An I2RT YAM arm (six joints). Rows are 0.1 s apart.
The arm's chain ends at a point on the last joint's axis. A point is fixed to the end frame.
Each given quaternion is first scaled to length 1.
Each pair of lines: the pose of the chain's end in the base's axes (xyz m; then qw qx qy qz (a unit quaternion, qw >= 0)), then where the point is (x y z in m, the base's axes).
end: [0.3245 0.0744 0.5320 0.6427 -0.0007 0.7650 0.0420]
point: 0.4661 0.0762 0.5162
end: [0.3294 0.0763 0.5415 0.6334 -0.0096 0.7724 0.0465]
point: 0.4705 0.0809 0.5224
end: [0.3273 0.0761 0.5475 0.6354 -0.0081 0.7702 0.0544]
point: 0.4685 0.0820 0.5293
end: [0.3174 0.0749 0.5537 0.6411 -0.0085 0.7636 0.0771]
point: 0.4586 0.0855 0.5382
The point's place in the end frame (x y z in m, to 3 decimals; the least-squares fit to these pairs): -0.009 -0.007 0.142
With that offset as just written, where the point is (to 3 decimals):
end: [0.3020 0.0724 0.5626 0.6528 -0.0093 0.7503 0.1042]
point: 0.443 0.088 0.553
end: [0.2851 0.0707 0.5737 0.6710 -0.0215 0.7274 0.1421]
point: 0.425 0.096 0.573
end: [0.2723 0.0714 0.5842 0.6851 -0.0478 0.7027 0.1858]
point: 0.409 0.110 0.593
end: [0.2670 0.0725 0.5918 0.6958 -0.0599 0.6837 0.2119]
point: 0.401 0.117 0.607
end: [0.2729 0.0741 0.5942 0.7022 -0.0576 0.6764 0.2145]
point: 0.407 0.118 0.613
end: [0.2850 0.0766 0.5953 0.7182 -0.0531 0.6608 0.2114]
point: 0.419 0.119 0.620
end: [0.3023 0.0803 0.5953 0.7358 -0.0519 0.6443 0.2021]
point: 0.436 0.120 0.626
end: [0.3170 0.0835 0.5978 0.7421 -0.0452 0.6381 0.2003]
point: 0.450 0.121 0.631
